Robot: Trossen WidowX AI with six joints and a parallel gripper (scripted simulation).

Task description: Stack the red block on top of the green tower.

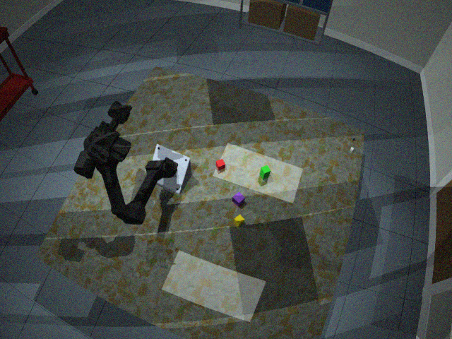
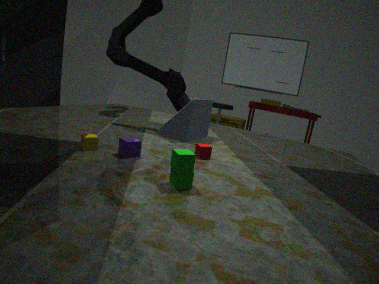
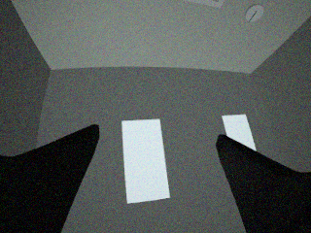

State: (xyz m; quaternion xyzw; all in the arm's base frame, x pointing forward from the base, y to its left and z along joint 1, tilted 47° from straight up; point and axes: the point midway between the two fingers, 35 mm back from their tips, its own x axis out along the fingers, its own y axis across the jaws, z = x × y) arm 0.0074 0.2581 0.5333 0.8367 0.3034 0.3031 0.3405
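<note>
The red block is 9 cm ahead of my gripper tip, 35 cm to the left of it and 64 cm below it. Round my gripper tip: purple cube 24 cm ahead, 24 cm to the left, 64 cm below; green block 29 cm ahead, 41 cm to the left, 61 cm below; yellow cube 29 cm ahead, 16 cm to the left, 65 cm below.
</note>
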